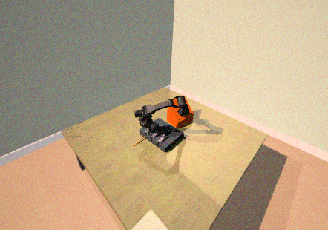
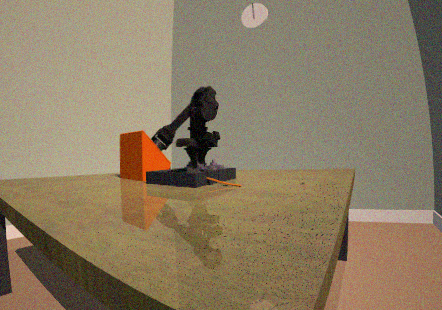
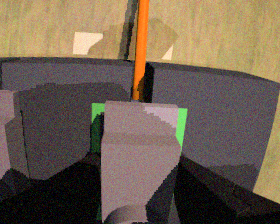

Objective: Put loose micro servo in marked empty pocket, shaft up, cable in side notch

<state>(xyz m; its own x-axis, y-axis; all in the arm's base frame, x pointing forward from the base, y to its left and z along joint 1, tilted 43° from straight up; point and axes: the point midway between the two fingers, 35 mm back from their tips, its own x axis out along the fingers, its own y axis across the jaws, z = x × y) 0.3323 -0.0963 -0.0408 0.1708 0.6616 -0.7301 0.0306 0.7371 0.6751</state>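
Right now the dark grey deck is 12 cm behind my gripper tip, 8 cm to the left of it and 4 cm below it.
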